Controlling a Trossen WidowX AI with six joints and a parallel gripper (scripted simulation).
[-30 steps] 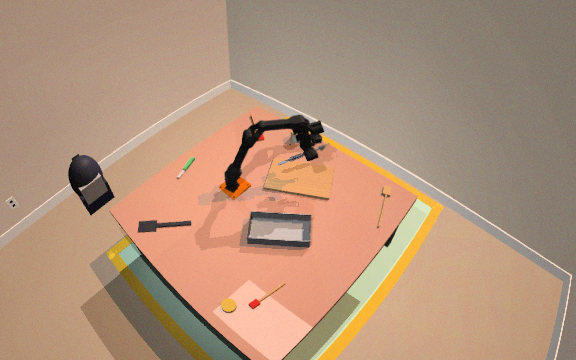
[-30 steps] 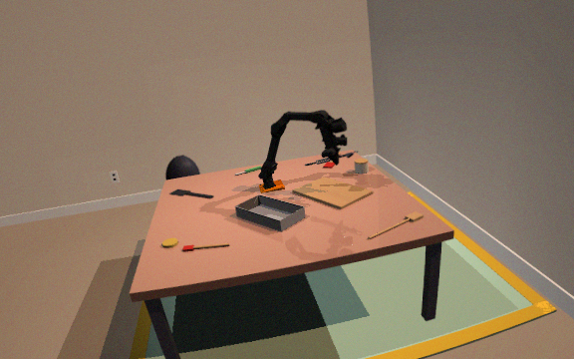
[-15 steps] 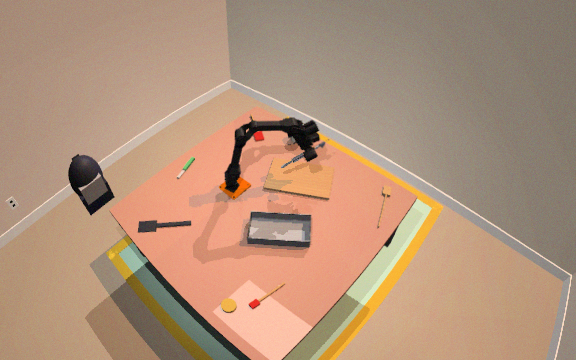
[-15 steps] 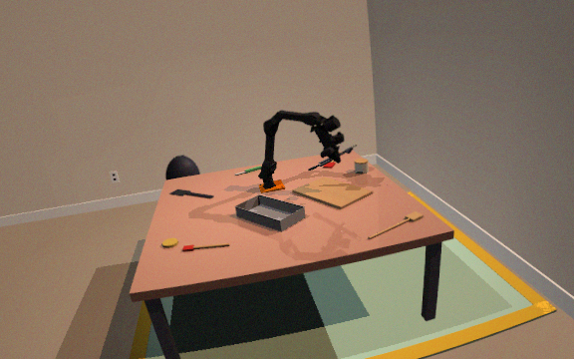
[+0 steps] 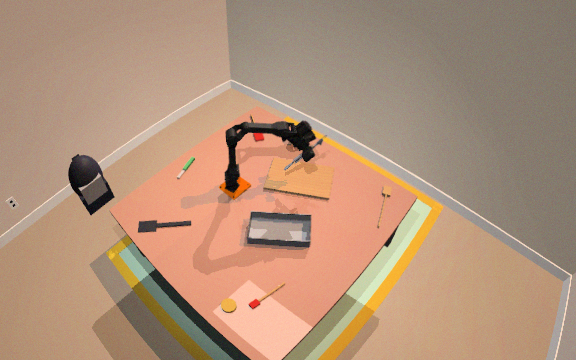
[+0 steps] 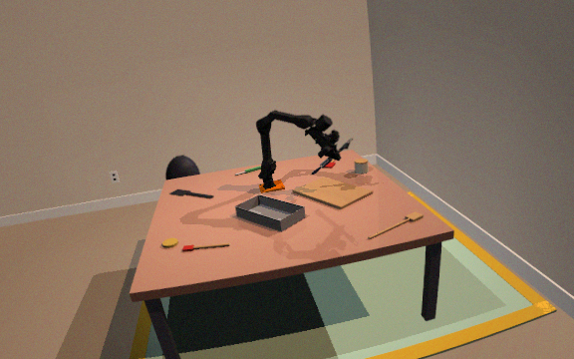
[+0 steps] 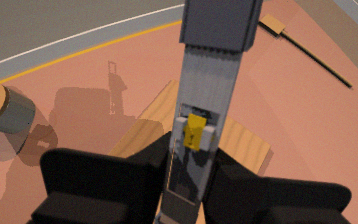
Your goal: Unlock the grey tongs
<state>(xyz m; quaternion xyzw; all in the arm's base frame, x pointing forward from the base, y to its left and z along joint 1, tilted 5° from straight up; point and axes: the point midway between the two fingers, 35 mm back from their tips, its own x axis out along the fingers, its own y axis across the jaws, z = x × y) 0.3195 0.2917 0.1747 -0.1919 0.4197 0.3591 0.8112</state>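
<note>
Right now my gripper tip is 40 mm below the yellow lock piece. The rest, counted from my gripper tip: tin: 410 mm to the right, 160 mm below, 50 mm ahead; then yellow disc: 890 mm to the right, 180 mm below, 80 mm ahead; then wooden board: 180 mm below, 50 mm behind, 40 mm to the right.
</note>
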